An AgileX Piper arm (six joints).
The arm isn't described. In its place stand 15 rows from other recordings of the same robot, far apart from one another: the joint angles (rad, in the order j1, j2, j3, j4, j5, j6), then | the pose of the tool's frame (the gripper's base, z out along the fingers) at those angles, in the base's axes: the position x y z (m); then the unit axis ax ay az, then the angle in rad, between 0 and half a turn.
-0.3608, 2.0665, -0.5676, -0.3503, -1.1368, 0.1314 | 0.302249, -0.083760, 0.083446, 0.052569, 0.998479, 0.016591, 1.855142
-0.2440, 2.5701, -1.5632, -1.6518, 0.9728, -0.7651 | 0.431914, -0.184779, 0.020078, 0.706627, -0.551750, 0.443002, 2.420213
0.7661, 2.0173, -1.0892, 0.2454, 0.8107, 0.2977 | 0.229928, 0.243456, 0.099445, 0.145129, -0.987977, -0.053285, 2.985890
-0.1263, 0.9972, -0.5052, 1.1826, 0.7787, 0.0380 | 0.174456, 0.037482, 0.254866, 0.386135, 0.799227, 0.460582, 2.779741
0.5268, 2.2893, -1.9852, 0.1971, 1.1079, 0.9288 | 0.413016, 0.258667, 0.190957, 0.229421, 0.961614, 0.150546, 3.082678
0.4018, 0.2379, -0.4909, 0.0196, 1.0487, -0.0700 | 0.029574, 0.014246, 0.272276, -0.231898, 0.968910, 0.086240, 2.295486
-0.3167, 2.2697, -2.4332, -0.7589, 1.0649, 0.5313 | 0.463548, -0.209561, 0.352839, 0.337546, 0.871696, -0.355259, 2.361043
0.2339, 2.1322, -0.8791, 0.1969, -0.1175, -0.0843 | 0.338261, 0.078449, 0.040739, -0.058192, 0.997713, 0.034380, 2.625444
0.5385, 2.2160, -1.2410, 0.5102, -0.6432, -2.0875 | 0.407613, 0.212458, 0.118359, -0.745212, 0.485369, -0.457249, 2.254248
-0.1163, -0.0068, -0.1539, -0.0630, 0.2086, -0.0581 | 0.045504, -0.006511, 0.246146, 0.005023, 0.991771, -0.127927, 1.547079
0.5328, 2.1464, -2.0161, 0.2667, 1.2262, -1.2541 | 0.388851, 0.255505, 0.266167, -0.760685, 0.645252, 0.070772, 2.768819
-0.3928, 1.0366, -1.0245, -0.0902, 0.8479, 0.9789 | 0.185165, -0.083374, 0.363201, 0.619343, 0.781325, 0.077102, 2.353554
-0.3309, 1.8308, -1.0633, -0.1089, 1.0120, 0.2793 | 0.288506, -0.107978, 0.155371, -0.269763, -0.961975, 0.042811, 3.018023
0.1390, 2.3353, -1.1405, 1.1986, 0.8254, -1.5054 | 0.348761, 0.111689, 0.019499, -0.289540, 0.887539, 0.358388, 2.944207
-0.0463, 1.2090, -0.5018, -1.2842, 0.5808, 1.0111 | 0.204292, -0.057411, 0.217295, 0.025690, 0.948296, -0.316347, 2.483661
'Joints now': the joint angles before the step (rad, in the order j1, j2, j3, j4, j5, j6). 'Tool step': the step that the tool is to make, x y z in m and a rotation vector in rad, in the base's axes. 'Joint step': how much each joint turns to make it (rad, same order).
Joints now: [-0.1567 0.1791 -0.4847 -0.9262 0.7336 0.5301]
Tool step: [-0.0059 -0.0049 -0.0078 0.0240 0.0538 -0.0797]
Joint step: [0.0002 -0.0079 0.0108 -0.0201 0.0962 0.0053]
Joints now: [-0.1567 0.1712 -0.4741 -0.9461 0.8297 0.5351]
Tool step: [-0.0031 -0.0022 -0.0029 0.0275 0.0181 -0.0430]
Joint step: [-0.0004 0.0000 -0.0001 -0.0027 0.0525 0.0137]
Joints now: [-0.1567 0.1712 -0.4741 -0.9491 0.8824 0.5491]
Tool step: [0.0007 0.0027 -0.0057 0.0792 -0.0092 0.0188]
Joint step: [-0.0004 -0.0055 0.0034 0.0781 0.0133 0.0045]
